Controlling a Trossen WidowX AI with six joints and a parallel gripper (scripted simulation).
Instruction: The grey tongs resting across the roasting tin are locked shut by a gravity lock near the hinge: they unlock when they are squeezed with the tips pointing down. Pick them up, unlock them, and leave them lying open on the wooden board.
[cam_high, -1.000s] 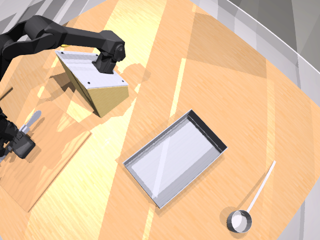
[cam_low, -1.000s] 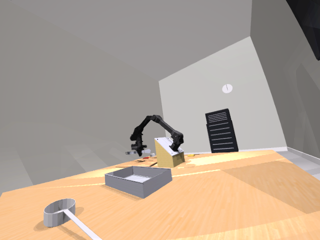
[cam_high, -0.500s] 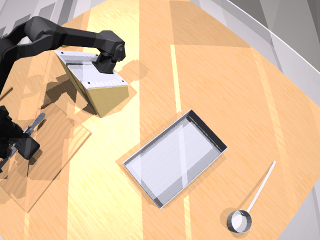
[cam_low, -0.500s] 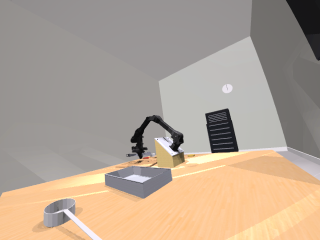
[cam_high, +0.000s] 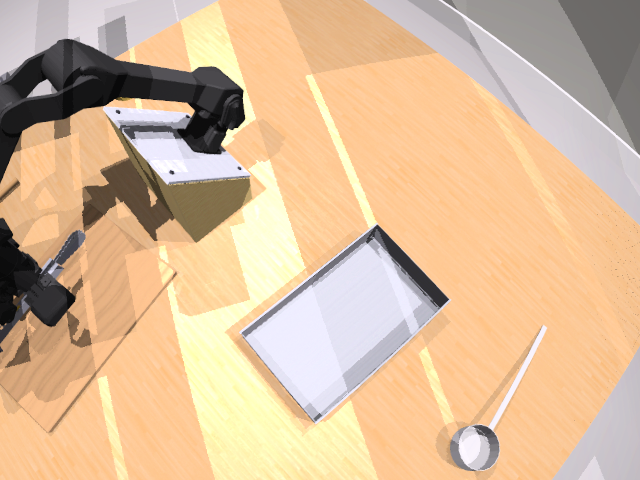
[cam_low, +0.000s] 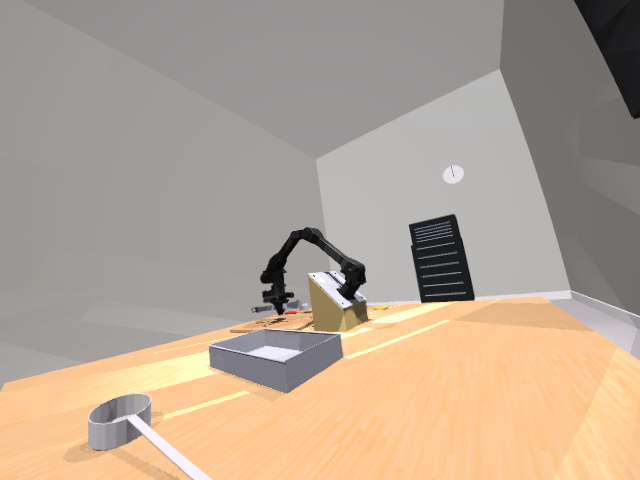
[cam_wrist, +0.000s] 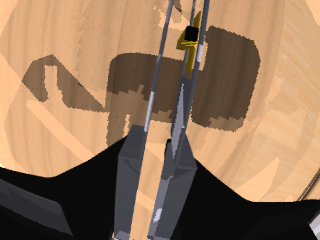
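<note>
The wooden board lies 40 mm below my gripper tip, 30 mm ahead of it and 10 mm to the left of it. From my gripper tip the other things lie so: white object 360 mm behind, 210 mm to the right, 30 mm below; yellow disc 370 mm behind, 340 mm to the left, 30 mm below; yellow lock piece 50 mm to the right, 40 mm above, 10 mm ahead.
</note>
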